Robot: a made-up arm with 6 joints. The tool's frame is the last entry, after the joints.
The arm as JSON. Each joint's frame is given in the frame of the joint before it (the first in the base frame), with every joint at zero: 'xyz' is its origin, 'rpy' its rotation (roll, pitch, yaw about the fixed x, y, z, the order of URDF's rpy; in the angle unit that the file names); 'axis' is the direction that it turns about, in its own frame. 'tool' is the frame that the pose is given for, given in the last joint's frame.
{
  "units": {
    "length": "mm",
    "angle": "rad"
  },
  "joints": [
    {
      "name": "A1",
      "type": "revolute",
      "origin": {
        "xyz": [
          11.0,
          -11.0,
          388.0
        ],
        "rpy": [
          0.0,
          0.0,
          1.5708
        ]
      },
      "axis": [
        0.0,
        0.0,
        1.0
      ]
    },
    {
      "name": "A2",
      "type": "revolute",
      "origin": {
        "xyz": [
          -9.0,
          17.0,
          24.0
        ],
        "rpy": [
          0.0,
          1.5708,
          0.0
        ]
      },
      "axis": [
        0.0,
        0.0,
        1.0
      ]
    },
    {
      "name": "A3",
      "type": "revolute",
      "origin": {
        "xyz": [
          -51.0,
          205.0,
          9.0
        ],
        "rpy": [
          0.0,
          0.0,
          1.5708
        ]
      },
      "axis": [
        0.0,
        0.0,
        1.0
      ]
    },
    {
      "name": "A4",
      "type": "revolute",
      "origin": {
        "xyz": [
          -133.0,
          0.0,
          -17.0
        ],
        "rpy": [
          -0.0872,
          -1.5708,
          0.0
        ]
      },
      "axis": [
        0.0,
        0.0,
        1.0
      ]
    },
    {
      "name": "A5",
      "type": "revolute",
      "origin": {
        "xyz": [
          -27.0,
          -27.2,
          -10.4
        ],
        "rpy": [
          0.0,
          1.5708,
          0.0
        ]
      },
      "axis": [
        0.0,
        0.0,
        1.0
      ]
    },
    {
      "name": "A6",
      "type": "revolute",
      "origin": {
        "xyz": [
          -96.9,
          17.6,
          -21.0
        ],
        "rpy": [
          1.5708,
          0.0,
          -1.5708
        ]
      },
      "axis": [
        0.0,
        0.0,
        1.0
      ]
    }
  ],
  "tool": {
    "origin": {
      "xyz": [
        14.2,
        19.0,
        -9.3
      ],
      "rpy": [
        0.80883,
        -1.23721,
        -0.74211
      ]
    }
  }
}
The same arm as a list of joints. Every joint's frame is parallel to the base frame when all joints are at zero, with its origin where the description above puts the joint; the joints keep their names.
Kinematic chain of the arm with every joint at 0, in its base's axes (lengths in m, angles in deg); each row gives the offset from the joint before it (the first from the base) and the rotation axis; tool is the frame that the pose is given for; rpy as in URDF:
A1: xyz 0.011 -0.011 0.388 axis +z
A2: xyz -0.017 -0.009 0.024 axis +y
A3: xyz -0.205 0.009 0.051 axis +y
A4: xyz 0.133 -0.017 0 axis 0.9962 0 0.0871
A5: xyz -0.008 -0.027 -0.028 axis +y
A6: xyz 0.095 -0.021 0.026 axis 0.9962 0 0.0871
tool: xyz -0.008 0.019 -0.015 rpy 3.35 9.1 -12.95

